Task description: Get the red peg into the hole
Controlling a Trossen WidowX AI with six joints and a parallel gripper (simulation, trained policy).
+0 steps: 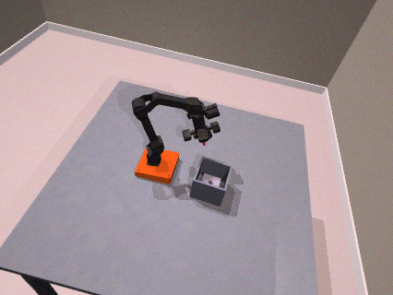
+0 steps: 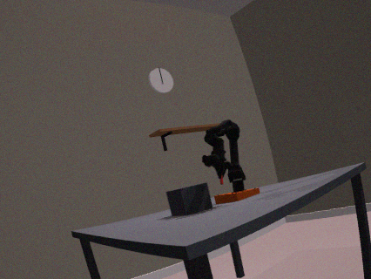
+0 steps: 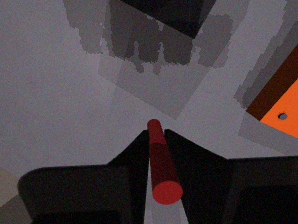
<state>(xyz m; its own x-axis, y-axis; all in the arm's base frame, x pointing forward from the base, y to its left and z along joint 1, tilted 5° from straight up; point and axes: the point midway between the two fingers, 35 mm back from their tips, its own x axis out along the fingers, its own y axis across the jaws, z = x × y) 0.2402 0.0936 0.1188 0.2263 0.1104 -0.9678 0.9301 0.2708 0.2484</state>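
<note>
Now: the plate 6 cm ahead of my gripper tip, 19 cm to the right of it and 9 cm below it. Also, from my gripper tip: red peg: 1 cm above.
</note>
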